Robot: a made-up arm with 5 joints. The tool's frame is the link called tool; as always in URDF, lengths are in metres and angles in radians. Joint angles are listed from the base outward.
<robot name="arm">
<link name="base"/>
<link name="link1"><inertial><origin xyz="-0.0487 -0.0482 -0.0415"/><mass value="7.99"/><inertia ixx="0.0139" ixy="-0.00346" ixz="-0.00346" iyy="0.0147" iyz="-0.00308" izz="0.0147"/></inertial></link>
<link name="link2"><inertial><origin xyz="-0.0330 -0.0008 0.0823"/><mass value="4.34"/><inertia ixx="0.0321" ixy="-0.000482" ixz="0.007" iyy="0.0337" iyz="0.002" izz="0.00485"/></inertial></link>
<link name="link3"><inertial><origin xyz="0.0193 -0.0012 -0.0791"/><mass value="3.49"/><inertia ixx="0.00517" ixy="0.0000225" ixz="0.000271" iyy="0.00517" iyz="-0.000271" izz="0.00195"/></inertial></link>
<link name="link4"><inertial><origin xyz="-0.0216 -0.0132 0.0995"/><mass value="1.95"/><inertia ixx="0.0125" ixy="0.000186" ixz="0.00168" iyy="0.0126" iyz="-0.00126" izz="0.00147"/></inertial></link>
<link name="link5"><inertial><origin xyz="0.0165 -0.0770 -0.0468"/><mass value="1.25"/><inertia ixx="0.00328" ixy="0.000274" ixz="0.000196" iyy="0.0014" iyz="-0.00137" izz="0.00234"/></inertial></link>
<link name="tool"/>
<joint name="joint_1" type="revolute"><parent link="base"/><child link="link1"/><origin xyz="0 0 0.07" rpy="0 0 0"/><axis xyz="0 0 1"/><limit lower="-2.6" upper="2.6"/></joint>
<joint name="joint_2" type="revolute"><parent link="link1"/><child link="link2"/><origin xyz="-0.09 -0.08 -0.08" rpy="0 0 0"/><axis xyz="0 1 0"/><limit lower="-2.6" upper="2.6"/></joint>
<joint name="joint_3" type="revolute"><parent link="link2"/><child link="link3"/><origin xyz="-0.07 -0.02 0.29" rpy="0 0 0"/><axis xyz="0 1 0"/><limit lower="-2.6" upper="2.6"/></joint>
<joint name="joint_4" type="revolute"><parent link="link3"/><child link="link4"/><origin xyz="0.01 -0.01 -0.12" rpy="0 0 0"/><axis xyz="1 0 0"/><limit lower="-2.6" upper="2.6"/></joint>
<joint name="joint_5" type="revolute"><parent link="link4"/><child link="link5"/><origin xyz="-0.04 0.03 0.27" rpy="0 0 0"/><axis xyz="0 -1 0"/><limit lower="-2.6" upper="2.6"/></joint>
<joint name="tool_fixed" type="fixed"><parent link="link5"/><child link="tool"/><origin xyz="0.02 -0.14 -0.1" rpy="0 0 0"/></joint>
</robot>
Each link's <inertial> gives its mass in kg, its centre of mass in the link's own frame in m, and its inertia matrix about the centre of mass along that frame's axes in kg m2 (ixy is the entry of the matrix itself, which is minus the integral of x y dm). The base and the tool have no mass. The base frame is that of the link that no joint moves.
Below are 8 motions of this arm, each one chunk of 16 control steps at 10 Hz.
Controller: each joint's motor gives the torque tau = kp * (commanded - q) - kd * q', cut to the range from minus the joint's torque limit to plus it. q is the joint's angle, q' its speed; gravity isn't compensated. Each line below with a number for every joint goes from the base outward.
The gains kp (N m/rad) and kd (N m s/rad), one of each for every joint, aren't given. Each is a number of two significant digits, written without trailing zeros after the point. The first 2 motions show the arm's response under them.
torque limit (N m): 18 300 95 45 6.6
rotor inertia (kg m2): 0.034 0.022 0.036 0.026 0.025
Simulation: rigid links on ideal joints. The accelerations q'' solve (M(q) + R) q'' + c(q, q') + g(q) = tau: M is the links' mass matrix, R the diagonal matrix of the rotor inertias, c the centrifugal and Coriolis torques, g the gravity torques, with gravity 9.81 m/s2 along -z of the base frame. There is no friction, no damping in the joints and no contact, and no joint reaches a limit. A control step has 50 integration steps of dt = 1/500 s. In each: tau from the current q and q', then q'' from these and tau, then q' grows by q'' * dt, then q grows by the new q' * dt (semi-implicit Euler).
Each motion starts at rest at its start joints. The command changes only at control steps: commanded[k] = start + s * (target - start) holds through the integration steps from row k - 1 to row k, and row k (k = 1, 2, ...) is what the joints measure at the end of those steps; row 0 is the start. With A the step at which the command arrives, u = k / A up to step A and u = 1 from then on. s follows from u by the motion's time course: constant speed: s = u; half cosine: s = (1 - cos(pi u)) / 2; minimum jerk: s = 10 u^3 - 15 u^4 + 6 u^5; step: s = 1 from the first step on.
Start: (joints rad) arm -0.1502 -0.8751 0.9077 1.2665 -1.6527
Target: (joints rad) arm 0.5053 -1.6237 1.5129 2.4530 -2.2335
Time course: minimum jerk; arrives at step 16
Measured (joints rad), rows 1 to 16:
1: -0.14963 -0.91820 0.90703 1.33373 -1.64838
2: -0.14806 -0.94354 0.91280 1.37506 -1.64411
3: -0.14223 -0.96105 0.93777 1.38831 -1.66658
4: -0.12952 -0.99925 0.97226 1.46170 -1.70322
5: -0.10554 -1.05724 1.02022 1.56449 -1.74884
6: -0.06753 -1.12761 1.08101 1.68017 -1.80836
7: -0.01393 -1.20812 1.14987 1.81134 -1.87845
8: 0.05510 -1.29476 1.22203 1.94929 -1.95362
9: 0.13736 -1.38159 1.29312 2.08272 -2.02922
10: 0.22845 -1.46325 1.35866 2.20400 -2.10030
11: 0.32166 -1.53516 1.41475 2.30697 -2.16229
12: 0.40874 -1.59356 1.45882 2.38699 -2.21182
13: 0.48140 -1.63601 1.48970 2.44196 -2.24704
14: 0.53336 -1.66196 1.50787 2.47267 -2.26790
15: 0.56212 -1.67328 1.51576 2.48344 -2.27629
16: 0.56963 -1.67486 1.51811 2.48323 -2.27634
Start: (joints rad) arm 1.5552 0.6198 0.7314 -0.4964 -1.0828
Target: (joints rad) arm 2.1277 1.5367 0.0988 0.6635 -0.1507
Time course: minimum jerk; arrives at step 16
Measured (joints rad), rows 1 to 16:
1: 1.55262 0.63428 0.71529 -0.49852 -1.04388
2: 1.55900 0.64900 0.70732 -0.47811 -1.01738
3: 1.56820 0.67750 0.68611 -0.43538 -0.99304
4: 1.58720 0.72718 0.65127 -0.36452 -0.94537
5: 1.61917 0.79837 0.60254 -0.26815 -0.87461
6: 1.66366 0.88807 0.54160 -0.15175 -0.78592
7: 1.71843 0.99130 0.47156 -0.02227 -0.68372
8: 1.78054 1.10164 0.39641 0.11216 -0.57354
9: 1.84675 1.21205 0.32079 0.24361 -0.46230
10: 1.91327 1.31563 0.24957 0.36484 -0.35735
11: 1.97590 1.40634 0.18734 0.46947 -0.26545
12: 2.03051 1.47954 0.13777 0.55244 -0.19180
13: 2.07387 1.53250 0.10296 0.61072 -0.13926
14: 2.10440 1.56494 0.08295 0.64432 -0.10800
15: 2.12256 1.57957 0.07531 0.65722 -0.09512
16: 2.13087 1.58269 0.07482 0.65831 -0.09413
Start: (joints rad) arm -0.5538 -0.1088 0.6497 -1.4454 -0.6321
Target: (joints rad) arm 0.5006 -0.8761 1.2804 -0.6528 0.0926
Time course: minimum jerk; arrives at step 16
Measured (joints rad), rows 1 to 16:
1: -0.55121 -0.13244 0.63158 -1.49932 -0.60717
2: -0.54796 -0.14990 0.64262 -1.49079 -0.59529
3: -0.53555 -0.17119 0.66609 -1.44867 -0.57430
4: -0.50575 -0.21257 0.70291 -1.40723 -0.53579
5: -0.45597 -0.27174 0.75395 -1.34437 -0.48311
6: -0.38516 -0.34577 0.81644 -1.26565 -0.41682
7: -0.29464 -0.43150 0.88693 -1.17734 -0.34080
8: -0.18770 -0.52357 0.96139 -1.08300 -0.26004
9: -0.06857 -0.61611 1.03537 -0.98832 -0.17949
10: 0.05761 -0.70330 1.10443 -0.89909 -0.10405
11: 0.18462 -0.77989 1.16457 -0.82059 -0.03800
12: 0.30530 -0.84177 1.21262 -0.75728 0.01545
13: 0.41184 -0.88653 1.24673 -0.71205 0.05438
14: 0.49670 -0.91389 1.26682 -0.68543 0.07844
15: 0.55415 -0.92613 1.27504 -0.67489 0.08941
16: 0.58199 -0.92865 1.27620 -0.67426 0.09182

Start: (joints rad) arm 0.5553 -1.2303 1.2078 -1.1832 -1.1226
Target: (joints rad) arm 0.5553 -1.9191 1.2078 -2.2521 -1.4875
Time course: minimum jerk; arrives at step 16
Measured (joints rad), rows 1 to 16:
1: 0.55841 -1.27687 1.20730 -1.24004 -1.11373
2: 0.55845 -1.30083 1.20529 -1.27394 -1.11824
3: 0.55722 -1.31600 1.20873 -1.29043 -1.13103
4: 0.55841 -1.35083 1.20897 -1.35871 -1.15221
5: 0.55895 -1.40278 1.21015 -1.45083 -1.18502
6: 0.55801 -1.46602 1.21296 -1.55733 -1.22583
7: 0.55568 -1.53849 1.21663 -1.67792 -1.27268
8: 0.55229 -1.61607 1.22104 -1.80405 -1.32297
9: 0.54885 -1.69356 1.22594 -1.92665 -1.37280
10: 0.54673 -1.76620 1.23083 -2.03873 -1.41871
11: 0.54696 -1.82981 1.23529 -2.13420 -1.45799
12: 0.54966 -1.88104 1.23909 -2.20846 -1.48876
13: 0.55383 -1.91790 1.24212 -2.25924 -1.51025
14: 0.55786 -1.94014 1.24439 -2.28708 -1.52277
15: 0.56037 -1.94966 1.24597 -2.29605 -1.52771
16: 0.56072 -1.95099 1.24703 -2.29450 -1.52771

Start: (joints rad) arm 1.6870 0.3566 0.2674 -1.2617 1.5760
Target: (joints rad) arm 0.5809 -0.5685 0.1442 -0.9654 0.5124
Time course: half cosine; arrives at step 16
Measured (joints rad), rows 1 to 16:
1: 1.68177 0.35030 0.25220 -1.31500 1.54836
2: 1.67142 0.32410 0.25108 -1.31181 1.52082
3: 1.63980 0.28355 0.24755 -1.28283 1.47318
4: 1.58850 0.22565 0.24301 -1.26928 1.40736
5: 1.52054 0.15393 0.23705 -1.24788 1.32908
6: 1.43845 0.07180 0.22983 -1.21998 1.23739
7: 1.34558 -0.01813 0.22169 -1.19178 1.13652
8: 1.24494 -0.11223 0.21284 -1.16192 1.03099
9: 1.13975 -0.20674 0.20354 -1.13152 0.92441
10: 1.03333 -0.29802 0.19417 -1.10239 0.82108
11: 0.92900 -0.38250 0.18512 -1.07557 0.72526
12: 0.83028 -0.45692 0.17681 -1.05223 0.64086
13: 0.74085 -0.51845 0.16967 -1.03341 0.57128
14: 0.66453 -0.56480 0.16406 -1.01983 0.51930
15: 0.60504 -0.59428 0.16028 -1.01197 0.48691
16: 0.56579 -0.60583 0.15851 -1.01004 0.47528

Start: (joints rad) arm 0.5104 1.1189 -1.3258 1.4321 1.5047
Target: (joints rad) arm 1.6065 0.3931 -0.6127 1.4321 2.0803
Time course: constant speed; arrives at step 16
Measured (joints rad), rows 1 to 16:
1: 0.52924 1.11799 -1.26334 1.50487 1.53543
2: 0.57484 1.08309 -1.22000 1.51824 1.57316
3: 0.64100 1.03157 -1.17832 1.48848 1.61032
4: 0.71345 0.98415 -1.13365 1.49611 1.64522
5: 0.78889 0.93831 -1.08927 1.50167 1.67973
6: 0.86366 0.89087 -1.04510 1.49853 1.71555
7: 0.93480 0.84337 -1.00032 1.49894 1.75186
8: 1.00305 0.79598 -0.95541 1.50001 1.78837
9: 1.06998 0.74837 -0.91059 1.49988 1.82504
10: 1.13661 0.70071 -0.86580 1.50009 1.86168
11: 1.20362 0.65305 -0.82105 1.50053 1.89821
12: 1.27114 0.60533 -0.77634 1.50083 1.93469
13: 1.33900 0.55757 -0.73162 1.50115 1.97115
14: 1.40699 0.50974 -0.68687 1.50150 2.00765
15: 1.47497 0.46185 -0.64208 1.50182 2.04420
16: 1.54290 0.41391 -0.59727 1.50212 2.08080

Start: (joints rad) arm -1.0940 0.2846 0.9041 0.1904 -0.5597
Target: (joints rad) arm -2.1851 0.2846 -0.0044 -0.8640 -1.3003
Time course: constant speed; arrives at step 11
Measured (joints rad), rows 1 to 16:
1: -1.12433 0.28345 0.80132 0.08636 -0.56837
2: -1.19599 0.28322 0.72150 -0.01545 -0.62999
3: -1.29326 0.28145 0.63911 -0.10915 -0.70416
4: -1.39921 0.28026 0.55703 -0.21011 -0.77342
5: -1.50381 0.27996 0.47483 -0.31095 -0.84125
6: -1.60476 0.28010 0.39250 -0.41211 -0.90954
7: -1.70352 0.28031 0.31014 -0.51405 -0.97841
8: -1.80169 0.28050 0.22786 -0.61638 -1.04788
9: -1.89993 0.28072 0.14573 -0.71904 -1.11803
10: -1.99836 0.28106 0.06379 -0.82174 -1.18891
11: -2.09698 0.28155 -0.01792 -0.92421 -1.26050
12: -2.16524 0.28084 -0.01159 -0.91417 -1.28072
13: -2.18825 0.28233 -0.01110 -0.89963 -1.26712
14: -2.18964 0.28290 -0.01272 -0.90613 -1.26362
15: -2.18775 0.28306 -0.01265 -0.90430 -1.26526
16: -2.18587 0.28316 -0.01265 -0.90384 -1.26512

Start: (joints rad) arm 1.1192 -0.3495 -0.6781 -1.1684 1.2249
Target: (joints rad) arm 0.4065 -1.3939 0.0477 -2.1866 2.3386
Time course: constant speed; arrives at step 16
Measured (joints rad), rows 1 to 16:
1: 1.12820 -0.42832 -0.59843 -1.27362 1.26813
2: 1.09715 -0.49922 -0.55123 -1.33485 1.35022
3: 1.05041 -0.56727 -0.50333 -1.39625 1.42983
4: 0.99744 -0.63424 -0.45488 -1.46374 1.50627
5: 0.94325 -0.70097 -0.40655 -1.52724 1.58207
6: 0.89167 -0.76745 -0.35825 -1.59055 1.65713
7: 0.84336 -0.83361 -0.30995 -1.65403 1.73170
8: 0.79766 -0.89954 -0.26166 -1.71698 1.80579
9: 0.75355 -0.96523 -0.21341 -1.77982 1.87947
10: 0.71000 -1.03069 -0.16521 -1.84263 1.95284
11: 0.66627 -1.09593 -0.11709 -1.90535 2.02586
12: 0.62201 -1.16096 -0.06906 -1.96799 2.09850
13: 0.57715 -1.22577 -0.02114 -2.03058 2.17074
14: 0.53185 -1.29040 0.02666 -2.09308 2.24257
15: 0.48635 -1.35484 0.07436 -2.15551 2.31400
16: 0.44086 -1.41910 0.12195 -2.21787 2.38504

